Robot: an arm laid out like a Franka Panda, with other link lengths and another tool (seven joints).
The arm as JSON. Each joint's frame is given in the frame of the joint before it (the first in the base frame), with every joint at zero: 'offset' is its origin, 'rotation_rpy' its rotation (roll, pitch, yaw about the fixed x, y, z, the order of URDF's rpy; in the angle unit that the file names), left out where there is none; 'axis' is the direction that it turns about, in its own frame. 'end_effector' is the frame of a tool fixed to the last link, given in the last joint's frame.
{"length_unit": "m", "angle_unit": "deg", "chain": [
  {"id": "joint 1", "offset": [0.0, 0.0, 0.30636], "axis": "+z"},
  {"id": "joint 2", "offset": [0.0, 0.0, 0.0], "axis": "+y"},
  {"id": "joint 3", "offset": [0.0, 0.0, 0.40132], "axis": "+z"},
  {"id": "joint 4", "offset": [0.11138, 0.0, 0.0], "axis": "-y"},
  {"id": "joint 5", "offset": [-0.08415, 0.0, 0.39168], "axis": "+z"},
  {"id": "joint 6", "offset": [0.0, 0.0, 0.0], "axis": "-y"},
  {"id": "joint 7", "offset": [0.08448, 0.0, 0.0], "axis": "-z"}
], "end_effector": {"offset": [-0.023, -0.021, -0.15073], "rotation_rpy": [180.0, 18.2, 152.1]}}
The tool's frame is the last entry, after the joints.
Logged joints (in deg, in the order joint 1, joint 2, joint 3, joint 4, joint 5, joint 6, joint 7), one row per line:
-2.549, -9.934, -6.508, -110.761, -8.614, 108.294, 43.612
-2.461, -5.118, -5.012, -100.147, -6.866, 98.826, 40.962
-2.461, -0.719, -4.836, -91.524, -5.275, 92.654, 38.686
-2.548, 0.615, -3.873, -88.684, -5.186, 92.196, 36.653
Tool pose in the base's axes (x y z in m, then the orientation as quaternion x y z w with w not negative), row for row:
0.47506, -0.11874, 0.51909, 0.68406, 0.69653, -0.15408, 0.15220
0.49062, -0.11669, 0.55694, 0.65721, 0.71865, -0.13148, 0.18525
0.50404, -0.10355, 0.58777, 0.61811, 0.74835, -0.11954, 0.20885
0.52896, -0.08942, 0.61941, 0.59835, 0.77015, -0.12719, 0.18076
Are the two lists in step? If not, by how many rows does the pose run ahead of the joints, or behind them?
The pose runs 2 rows behind the joints: the pose in row i belongs to the joints in row i - 2.
